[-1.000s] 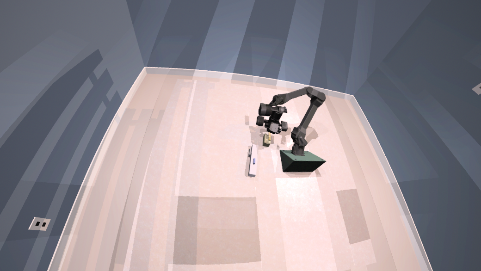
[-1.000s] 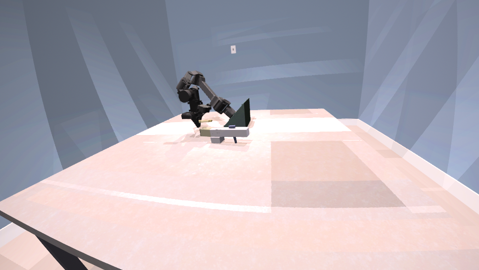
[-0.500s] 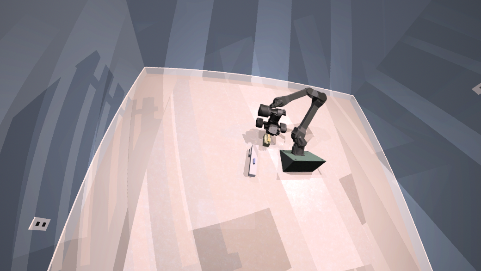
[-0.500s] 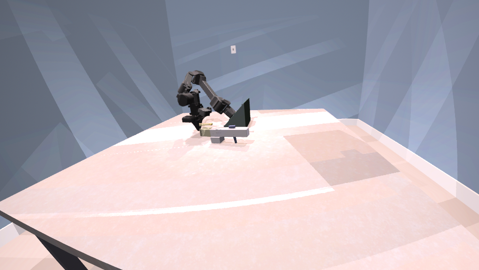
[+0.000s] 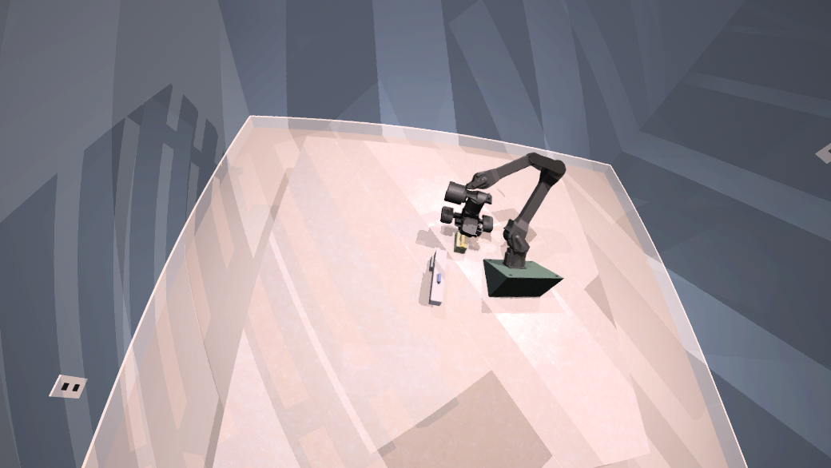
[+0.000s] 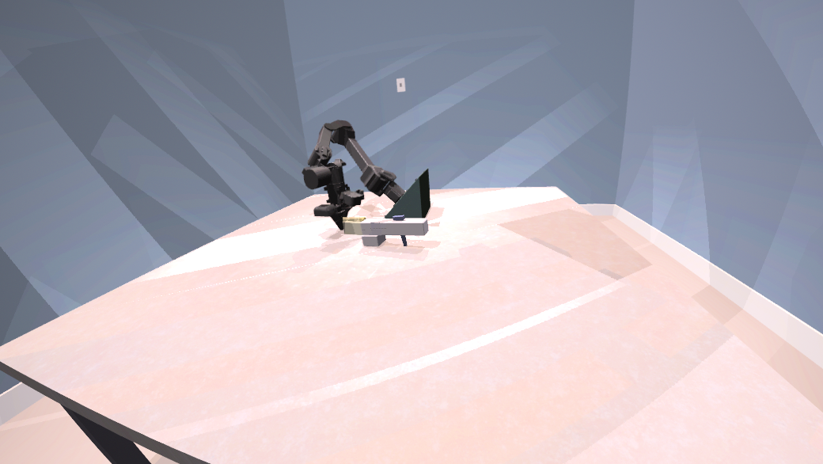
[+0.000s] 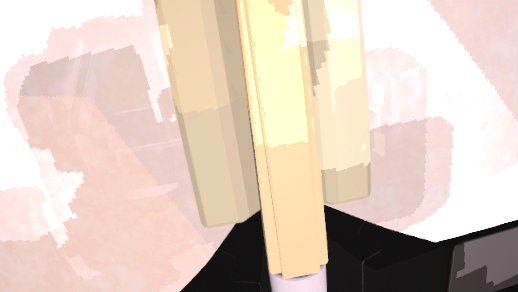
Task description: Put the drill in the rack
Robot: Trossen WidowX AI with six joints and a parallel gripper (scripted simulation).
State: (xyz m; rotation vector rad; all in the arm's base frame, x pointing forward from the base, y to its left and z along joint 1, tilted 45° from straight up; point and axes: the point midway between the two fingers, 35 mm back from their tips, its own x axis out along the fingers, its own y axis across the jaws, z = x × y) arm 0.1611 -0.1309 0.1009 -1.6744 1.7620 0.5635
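The drill is 10 mm ahead of my gripper tip, 40 mm to the left of it and 40 mm above it. Round my gripper tip: rack: 10 mm ahead, 50 mm to the left, 10 mm above; then blue key: 110 mm ahead, 230 mm to the left, 40 mm above.
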